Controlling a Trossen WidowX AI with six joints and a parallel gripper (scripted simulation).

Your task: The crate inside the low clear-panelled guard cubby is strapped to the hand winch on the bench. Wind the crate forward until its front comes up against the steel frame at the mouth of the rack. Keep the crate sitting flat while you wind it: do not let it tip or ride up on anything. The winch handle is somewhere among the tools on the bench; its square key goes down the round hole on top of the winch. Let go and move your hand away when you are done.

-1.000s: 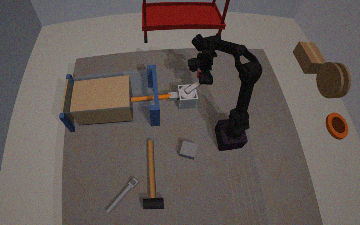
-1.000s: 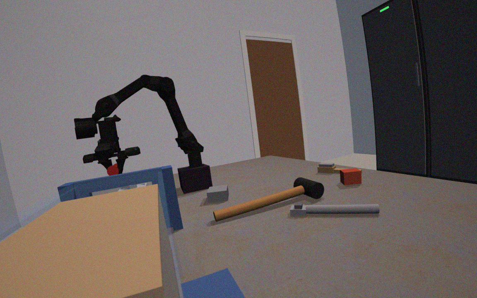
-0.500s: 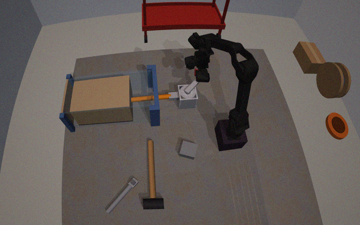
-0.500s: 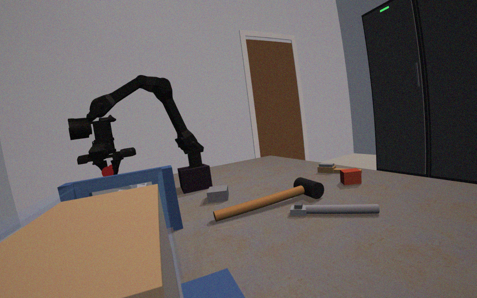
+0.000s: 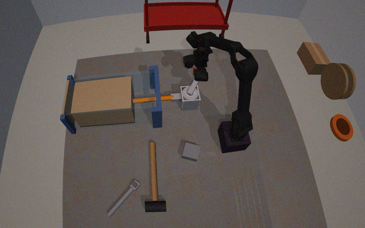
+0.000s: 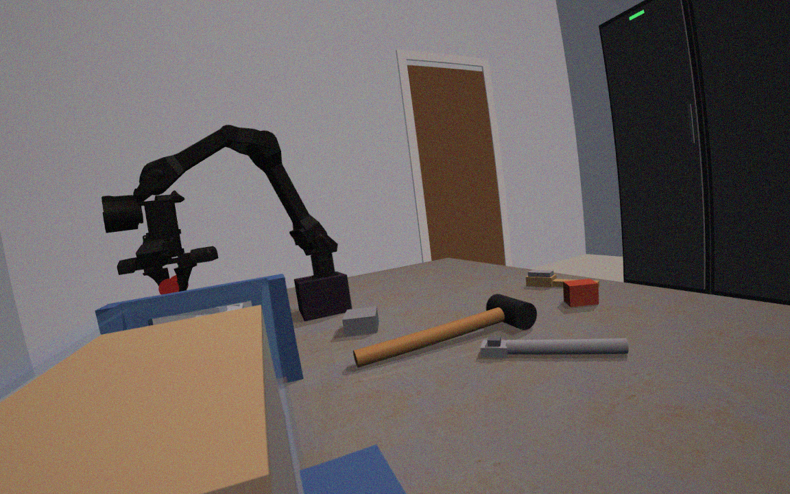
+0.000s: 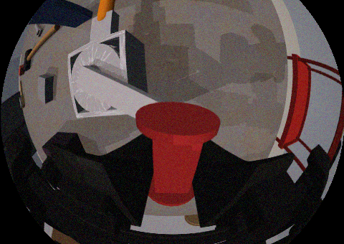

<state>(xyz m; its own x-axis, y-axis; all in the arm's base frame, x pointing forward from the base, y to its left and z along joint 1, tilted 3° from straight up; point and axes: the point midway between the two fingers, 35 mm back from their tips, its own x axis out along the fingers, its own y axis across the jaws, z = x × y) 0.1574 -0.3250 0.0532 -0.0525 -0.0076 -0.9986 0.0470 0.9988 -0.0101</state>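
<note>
My gripper tip is 200 mm short of the blue steel frame, 100 mm to the right of it and 10 mm above it. From my gripper tip the other things lie so: winch handle: 30 mm to the left, 20 mm ahead, 10 mm below; grey winch: 80 mm to the left, 80 mm below, 30 mm ahead; red knob: 20 mm above.
</note>
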